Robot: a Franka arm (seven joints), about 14 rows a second.
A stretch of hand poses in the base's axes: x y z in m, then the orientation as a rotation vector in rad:
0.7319, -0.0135, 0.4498, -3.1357, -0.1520, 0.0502
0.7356, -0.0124, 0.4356, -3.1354, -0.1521, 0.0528
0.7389, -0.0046, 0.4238, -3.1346, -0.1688, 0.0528
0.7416, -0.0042, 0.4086, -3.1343, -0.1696, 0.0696
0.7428, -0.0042, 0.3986, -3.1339, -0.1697, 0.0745
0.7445, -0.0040, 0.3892, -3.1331, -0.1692, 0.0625
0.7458, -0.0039, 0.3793, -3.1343, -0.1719, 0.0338
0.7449, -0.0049, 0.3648, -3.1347, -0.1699, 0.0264
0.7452, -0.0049, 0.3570, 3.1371, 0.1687, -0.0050
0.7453, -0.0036, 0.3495, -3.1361, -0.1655, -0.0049
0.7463, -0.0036, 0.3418, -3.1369, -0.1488, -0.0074
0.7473, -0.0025, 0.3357, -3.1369, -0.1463, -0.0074
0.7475, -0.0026, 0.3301, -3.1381, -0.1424, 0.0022
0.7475, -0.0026, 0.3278, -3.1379, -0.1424, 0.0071
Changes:
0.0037, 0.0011, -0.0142, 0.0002, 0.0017, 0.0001
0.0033, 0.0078, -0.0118, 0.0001, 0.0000, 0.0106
0.0027, 0.0004, -0.0152, -0.0006, 0.0107, 0.0005
0.0012, 0.0000, -0.0100, 0.0001, 0.0031, 0.0001
0.0017, 0.0002, -0.0094, 0.0015, -0.0076, -0.0003
0.0013, 0.0001, -0.0099, 0.0001, -0.0183, 0.0017
-0.0009, -0.0010, -0.0145, 0.0000, -0.0047, -0.0013
0.0003, 0.0000, -0.0078, -0.0014, -0.0137, -0.0008
0.0001, 0.0013, -0.0075, 0.0014, -0.0062, -0.0020
0.0010, 0.0000, -0.0077, 0.0001, -0.0016, -0.0106
0.0010, 0.0011, -0.0061, 0.0001, 0.0000, -0.0016
0.0002, -0.0001, -0.0056, -0.0013, 0.0061, -0.0025
0.0000, 0.0000, -0.0023, 0.0001, 0.0031, 0.0000

